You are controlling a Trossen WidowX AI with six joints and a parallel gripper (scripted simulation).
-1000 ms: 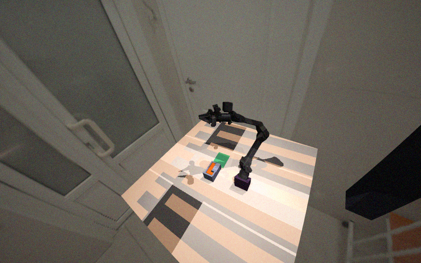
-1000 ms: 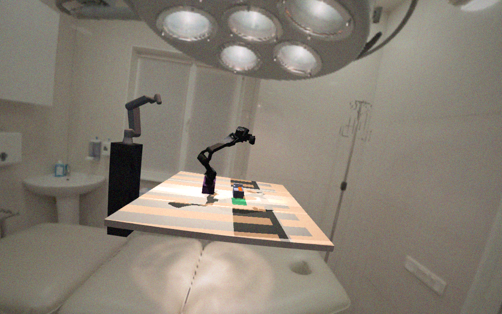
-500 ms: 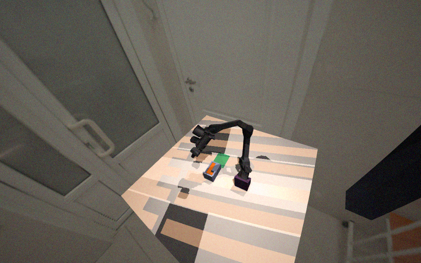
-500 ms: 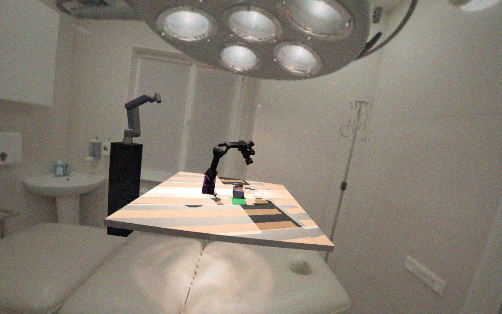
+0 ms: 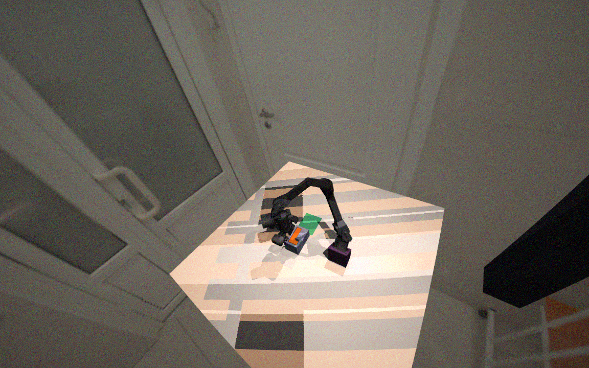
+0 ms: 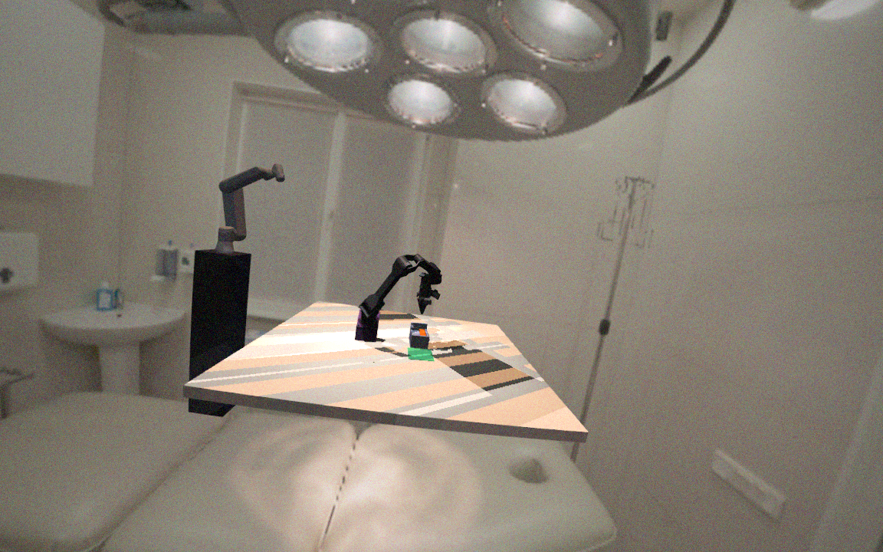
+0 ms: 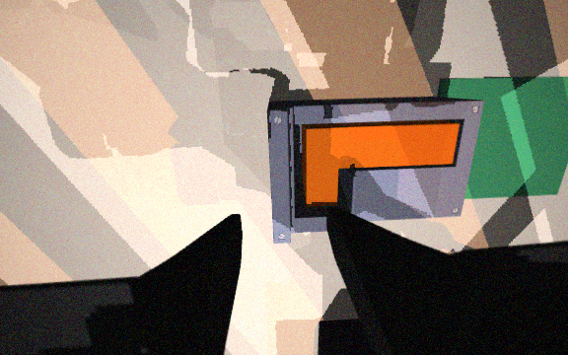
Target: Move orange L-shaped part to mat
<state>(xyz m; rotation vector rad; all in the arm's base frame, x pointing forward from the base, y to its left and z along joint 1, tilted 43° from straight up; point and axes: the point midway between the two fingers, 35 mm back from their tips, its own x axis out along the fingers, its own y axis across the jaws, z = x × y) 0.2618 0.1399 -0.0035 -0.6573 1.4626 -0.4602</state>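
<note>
Now: the orange L-shaped part 10 cm below my gripper tip and 6 cm to the right of it. Round my gripper tip: green mat 22 cm to the right, 16 cm below, 2 cm ahead.
</note>
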